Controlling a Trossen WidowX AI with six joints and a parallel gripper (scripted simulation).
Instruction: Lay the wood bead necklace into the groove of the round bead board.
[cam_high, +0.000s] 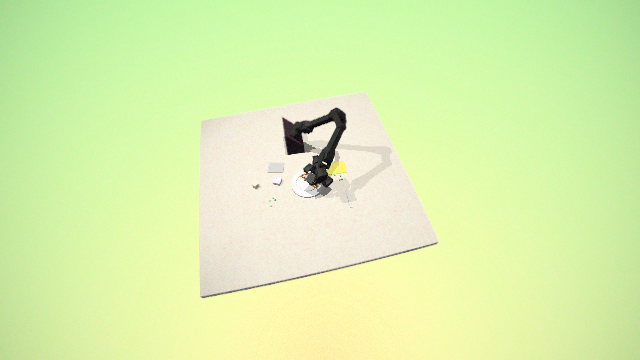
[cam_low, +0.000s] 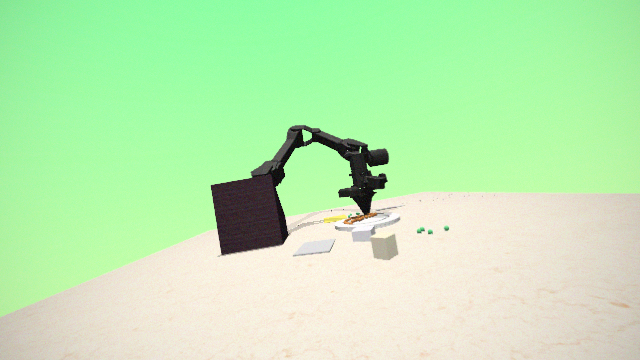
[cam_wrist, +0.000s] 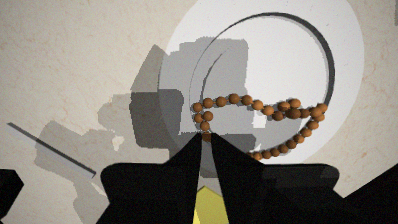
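Now: gripper tip 2 cm past the round white bead board, 6 cm to the left of it and 1 cm above it. From my gripper tip the other things lie so: thin white strip (13 cm ahead, 16 cm to the left, 1 cm below); then yellow card (10 cm behind, 13 cm to the left, 2 cm below); then grey flat plate (17 cm behind, 25 cm to the right, 2 cm below).
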